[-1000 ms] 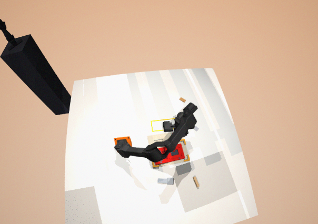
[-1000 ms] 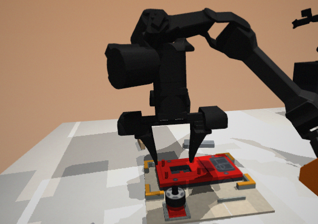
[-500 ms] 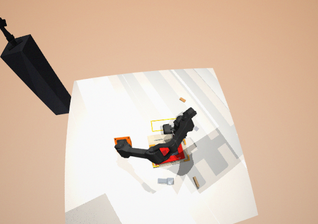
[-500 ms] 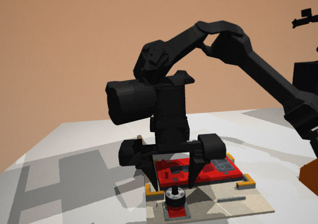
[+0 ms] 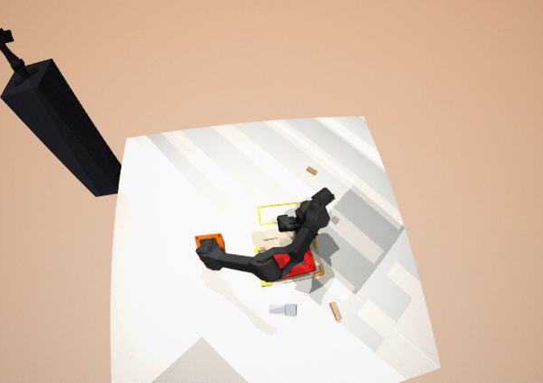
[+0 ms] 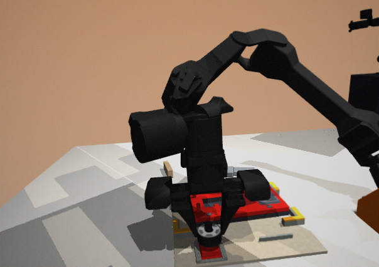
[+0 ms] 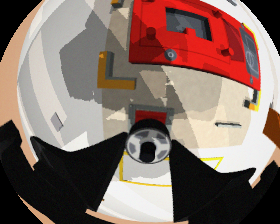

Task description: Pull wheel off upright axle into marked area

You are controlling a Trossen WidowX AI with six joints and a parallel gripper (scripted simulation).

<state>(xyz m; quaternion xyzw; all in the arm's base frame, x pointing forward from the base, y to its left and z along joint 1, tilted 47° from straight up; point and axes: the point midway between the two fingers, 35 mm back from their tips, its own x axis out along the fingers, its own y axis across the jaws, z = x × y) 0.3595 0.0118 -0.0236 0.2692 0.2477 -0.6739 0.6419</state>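
Right now the wheel is right at my gripper tip. Also, from my gripper tip: grey block 300 mm to the right, 120 mm behind, 30 mm below; then upright axle right at my gripper tip; then wooden block 350 mm to the right, 70 mm ahead, 30 mm below.
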